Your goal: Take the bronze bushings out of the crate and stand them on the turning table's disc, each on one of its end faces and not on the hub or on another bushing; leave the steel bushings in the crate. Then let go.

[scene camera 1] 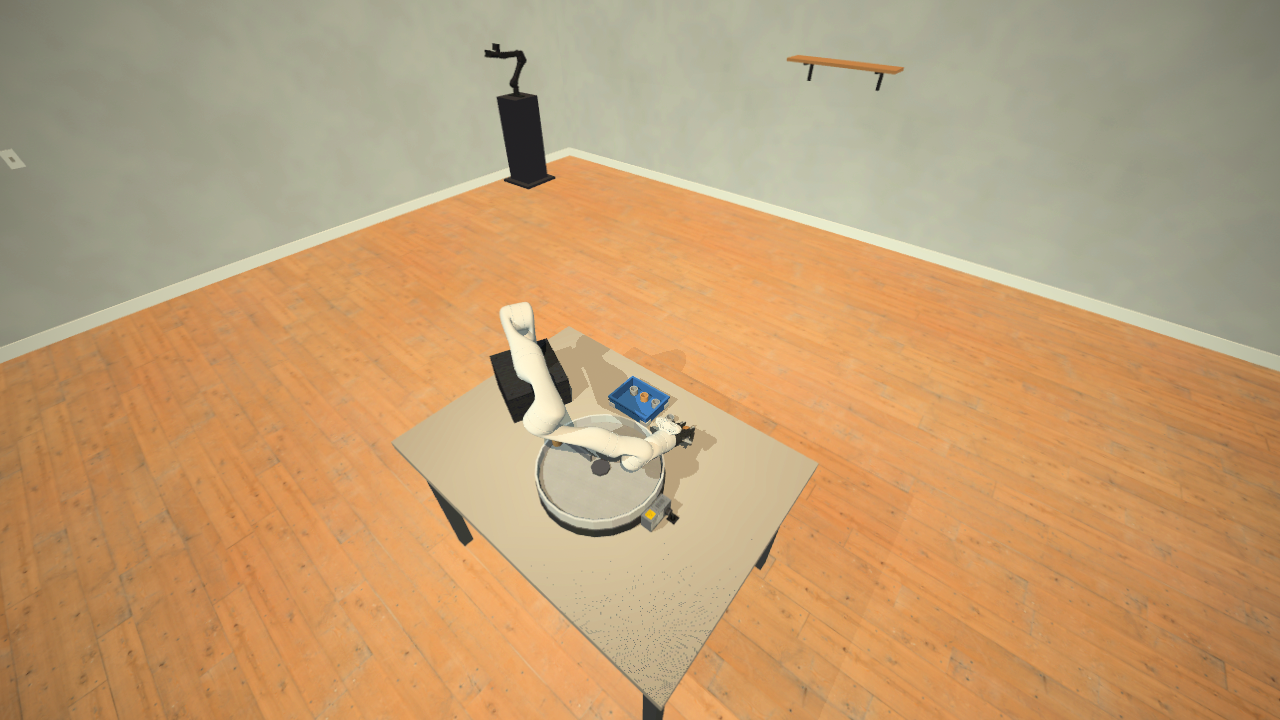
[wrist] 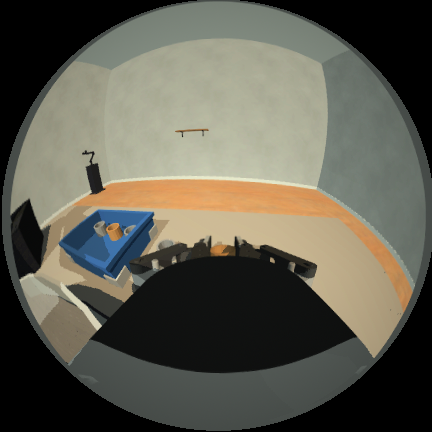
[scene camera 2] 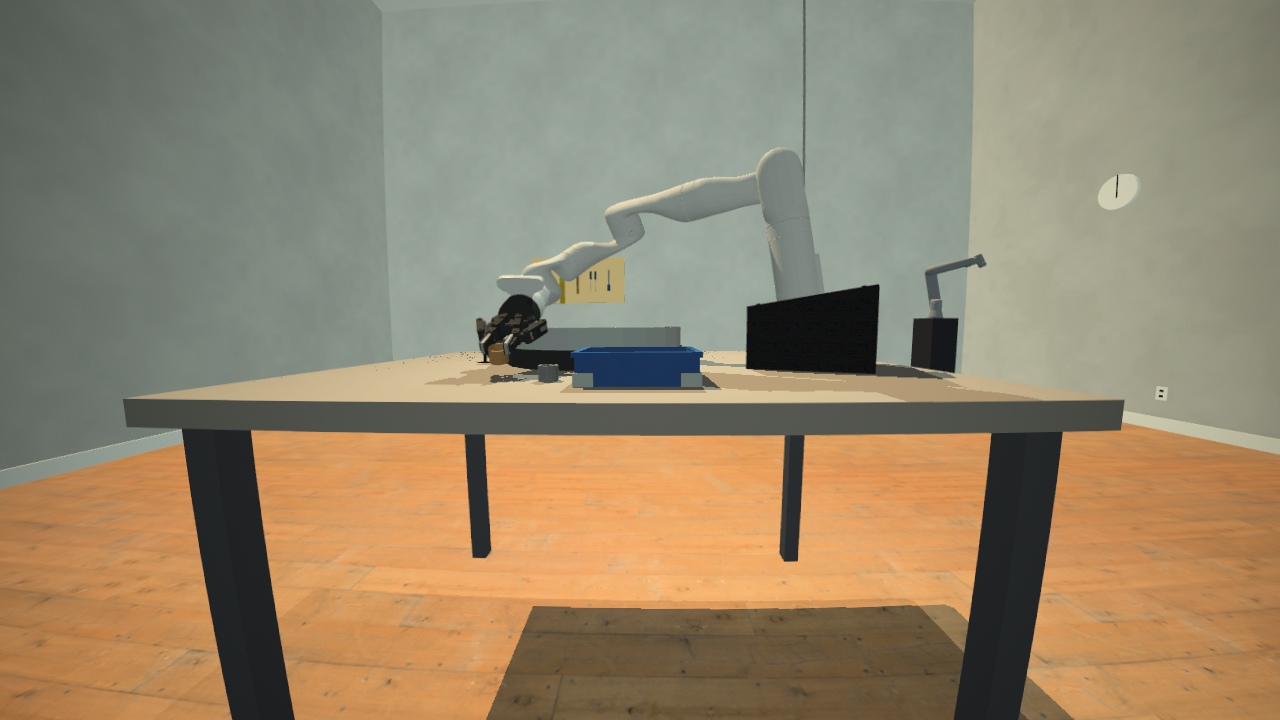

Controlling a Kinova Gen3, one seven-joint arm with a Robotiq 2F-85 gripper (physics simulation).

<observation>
same spot on blue crate: (wrist: pixel 109 259) = (scene camera 2: pixel 586 347)
</observation>
